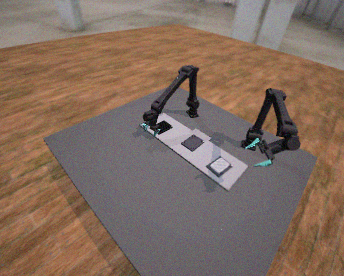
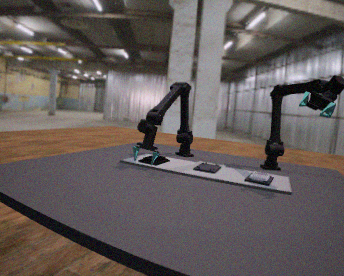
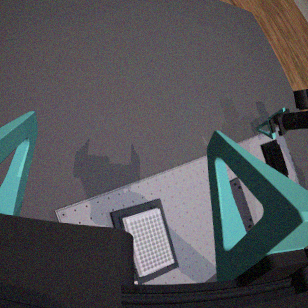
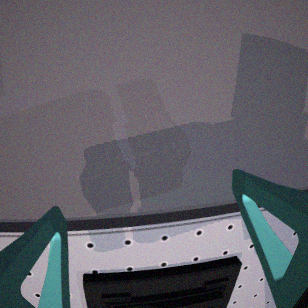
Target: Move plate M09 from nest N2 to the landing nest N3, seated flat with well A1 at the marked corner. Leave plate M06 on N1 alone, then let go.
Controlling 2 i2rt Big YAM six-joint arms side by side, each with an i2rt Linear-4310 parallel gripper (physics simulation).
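Observation:
A white many-welled plate (image 1: 220, 165) (image 2: 260, 177) (image 3: 150, 241) lies in the dark nest at the board's right end. The middle nest (image 1: 192, 143) (image 2: 207, 167) is dark and holds no plate. A black plate (image 1: 164, 126) (image 2: 155, 160) (image 3: 275, 157) (image 4: 162, 290) is at the left-end nest; its fit there is too small to tell. Plate and nest labels cannot be read. My right gripper (image 1: 150, 130) (image 2: 145, 161) (image 4: 146, 198) is open and empty, low at the black plate's front side. My left gripper (image 1: 250, 157) (image 2: 311, 110) (image 3: 124, 128) is open and empty, high beyond the board's right end.
The nests stand in a row on a light perforated board (image 1: 207, 154) (image 3: 190, 200), which lies on the dark grey table top (image 1: 150, 200) (image 2: 150, 215). A small light tab juts from the board's rear edge near the middle nest. Arm shadows fall across board and table.

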